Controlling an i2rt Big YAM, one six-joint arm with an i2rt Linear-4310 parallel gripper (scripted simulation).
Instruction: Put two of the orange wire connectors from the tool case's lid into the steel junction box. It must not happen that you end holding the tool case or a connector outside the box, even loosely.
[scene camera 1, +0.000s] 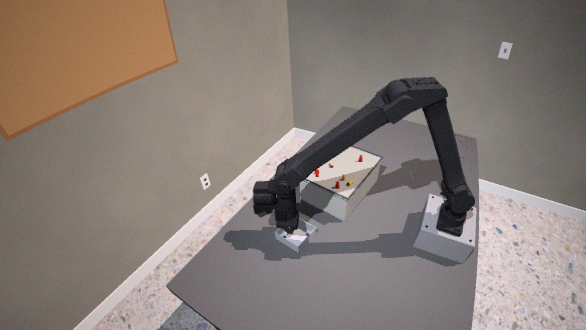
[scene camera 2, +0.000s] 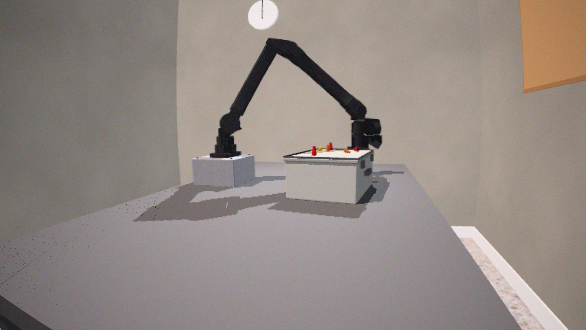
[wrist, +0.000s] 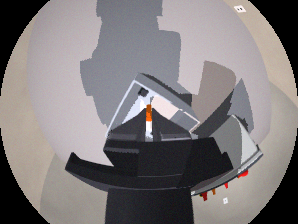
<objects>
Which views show the tool case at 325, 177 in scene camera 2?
Scene camera 1, scene camera 2 and the wrist view: all of them.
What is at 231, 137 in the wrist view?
A tool case.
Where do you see my gripper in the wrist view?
148, 112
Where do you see a tool case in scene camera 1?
At 320, 191
</objects>
